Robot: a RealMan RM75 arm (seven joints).
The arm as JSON. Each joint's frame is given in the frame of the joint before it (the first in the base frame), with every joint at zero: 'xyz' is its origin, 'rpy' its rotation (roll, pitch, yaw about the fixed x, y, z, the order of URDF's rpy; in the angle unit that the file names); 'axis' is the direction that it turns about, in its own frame. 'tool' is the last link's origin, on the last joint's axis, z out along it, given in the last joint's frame.
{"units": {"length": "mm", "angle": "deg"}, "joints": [
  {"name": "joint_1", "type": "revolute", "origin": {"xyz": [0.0, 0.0, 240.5], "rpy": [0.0, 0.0, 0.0]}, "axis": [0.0, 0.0, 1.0]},
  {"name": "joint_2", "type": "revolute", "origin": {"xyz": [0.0, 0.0, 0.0], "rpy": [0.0, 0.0, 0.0]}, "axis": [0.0, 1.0, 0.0]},
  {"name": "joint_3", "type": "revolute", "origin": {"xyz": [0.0, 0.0, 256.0], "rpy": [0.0, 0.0, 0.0]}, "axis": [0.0, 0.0, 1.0]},
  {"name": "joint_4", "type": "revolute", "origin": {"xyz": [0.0, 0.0, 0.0], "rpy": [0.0, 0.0, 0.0]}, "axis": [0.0, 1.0, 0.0]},
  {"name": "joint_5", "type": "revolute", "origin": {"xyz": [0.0, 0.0, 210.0], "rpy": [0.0, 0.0, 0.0]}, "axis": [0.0, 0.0, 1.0]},
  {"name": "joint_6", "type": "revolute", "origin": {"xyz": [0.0, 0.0, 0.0], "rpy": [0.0, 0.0, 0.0]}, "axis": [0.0, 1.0, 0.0]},
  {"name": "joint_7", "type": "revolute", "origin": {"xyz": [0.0, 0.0, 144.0], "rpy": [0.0, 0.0, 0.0]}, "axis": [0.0, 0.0, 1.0]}
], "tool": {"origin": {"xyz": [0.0, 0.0, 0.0], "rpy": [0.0, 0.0, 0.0]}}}
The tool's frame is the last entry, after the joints.
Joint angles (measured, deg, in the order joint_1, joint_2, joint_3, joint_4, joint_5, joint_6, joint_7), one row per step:
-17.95 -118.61 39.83 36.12 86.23 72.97 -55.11
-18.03 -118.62 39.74 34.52 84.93 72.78 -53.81
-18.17 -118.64 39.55 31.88 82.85 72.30 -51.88
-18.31 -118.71 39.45 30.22 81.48 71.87 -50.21
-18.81 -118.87 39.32 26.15 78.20 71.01 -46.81
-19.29 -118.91 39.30 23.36 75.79 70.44 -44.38
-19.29 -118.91 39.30 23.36 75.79 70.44 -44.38
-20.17 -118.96 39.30 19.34 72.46 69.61 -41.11
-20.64 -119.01 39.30 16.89 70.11 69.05 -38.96
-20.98 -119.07 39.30 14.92 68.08 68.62 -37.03
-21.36 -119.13 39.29 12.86 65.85 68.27 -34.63
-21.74 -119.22 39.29 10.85 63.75 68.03 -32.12
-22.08 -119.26 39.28 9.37 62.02 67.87 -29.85
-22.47 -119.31 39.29 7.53 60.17 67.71 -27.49
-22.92 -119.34 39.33 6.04 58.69 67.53 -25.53
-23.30 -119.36 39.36 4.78 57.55 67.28 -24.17
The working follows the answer.
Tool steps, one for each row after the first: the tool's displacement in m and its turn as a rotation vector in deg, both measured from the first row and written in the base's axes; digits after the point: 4 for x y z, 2 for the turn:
-0.0019 -0.0010 -0.0028 0.68 -0.74 0.41
-0.0055 -0.0027 -0.0075 1.77 -1.98 1.45
-0.0075 -0.0035 -0.0109 2.63 -2.38 2.01
-0.0113 -0.0051 -0.0197 4.27 -3.81 3.55
-0.0133 -0.0056 -0.0252 5.45 -4.61 4.58
-0.0133 -0.0056 -0.0252 5.45 -4.61 4.58
-0.0154 -0.0058 -0.0336 6.83 -5.70 6.18
-0.0172 -0.0064 -0.0384 7.90 -6.30 7.43
-0.0190 -0.0072 -0.0421 8.87 -6.64 8.50
-0.0206 -0.0081 -0.0458 10.02 -6.68 9.49
-0.0218 -0.0093 -0.0498 11.07 -6.53 10.35
-0.0226 -0.0098 -0.0522 12.08 -6.07 10.88
-0.0236 -0.0109 -0.0559 12.92 -5.72 11.66
-0.0238 -0.0112 -0.0590 13.52 -5.30 12.21
-0.0242 -0.0115 -0.0619 13.82 -5.09 12.86

Tool pose at each row, in the base's axes (x y z in m, rotation vector in deg; rounded; the steps above come from the unrounded poses):
-0.3306 0.3230 0.0508 -120.27 -26.04 -39.09
-0.3325 0.3220 0.0480 -119.29 -26.57 -39.71
-0.3361 0.3203 0.0433 -117.57 -27.84 -40.54
-0.3382 0.3196 0.0400 -116.45 -28.25 -40.72
-0.3419 0.3179 0.0312 -113.96 -29.85 -41.46
-0.3439 0.3174 0.0257 -112.25 -30.78 -41.80
-0.3439 0.3174 0.0257 -112.25 -30.78 -41.80
-0.3460 0.3172 0.0172 -110.04 -32.34 -42.11
-0.3479 0.3167 0.0124 -108.40 -33.39 -42.07
-0.3496 0.3158 0.0087 -106.99 -34.17 -41.86
-0.3512 0.3149 0.0050 -105.52 -34.61 -41.41
-0.3524 0.3137 0.0010 -104.27 -34.88 -40.82
-0.3532 0.3133 -0.0014 -103.27 -34.69 -40.11
-0.3542 0.3121 -0.0051 -102.30 -34.86 -39.35
-0.3544 0.3119 -0.0082 -101.65 -34.89 -38.66
-0.3548 0.3115 -0.0111 -101.17 -35.25 -38.10

